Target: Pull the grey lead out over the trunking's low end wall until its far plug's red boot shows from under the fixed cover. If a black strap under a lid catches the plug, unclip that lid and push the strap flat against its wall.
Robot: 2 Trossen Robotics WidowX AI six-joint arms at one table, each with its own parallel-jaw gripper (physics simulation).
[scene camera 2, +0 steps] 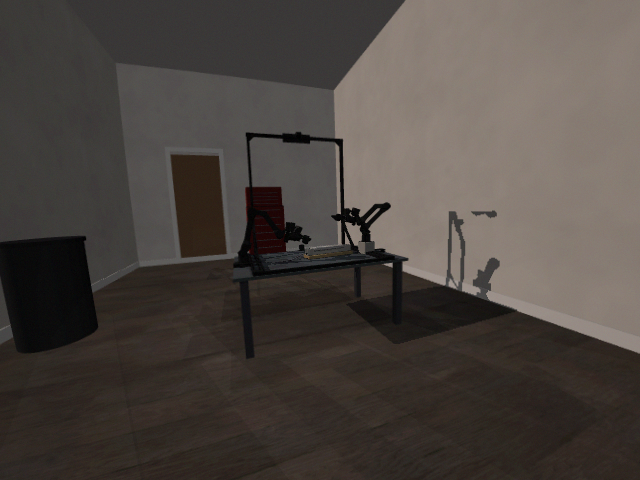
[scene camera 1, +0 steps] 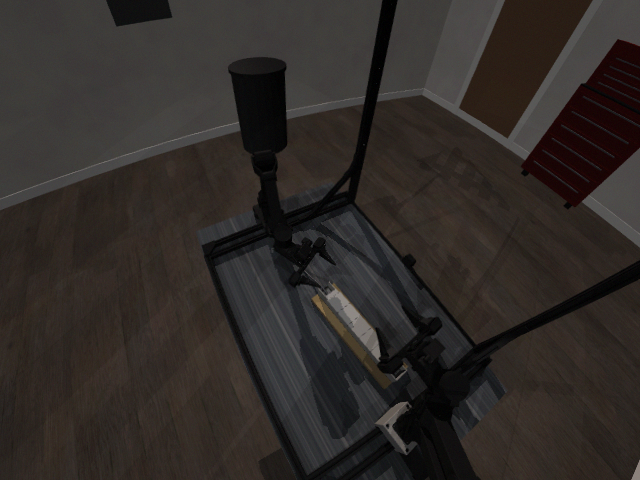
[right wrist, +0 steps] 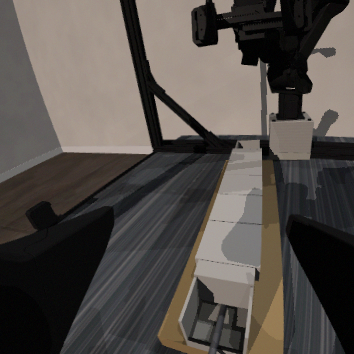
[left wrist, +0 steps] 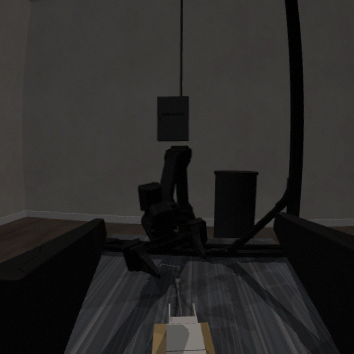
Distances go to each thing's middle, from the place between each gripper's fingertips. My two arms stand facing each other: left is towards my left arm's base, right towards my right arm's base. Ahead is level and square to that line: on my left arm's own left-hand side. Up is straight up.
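Labels:
Trunking (right wrist: pixel 254 310): my right hand is 120 mm above it, 180 mm to the right of it and 30 mm past it.
Relative to the same trunking, my left hand is 5 cm to the left and 28 cm above.

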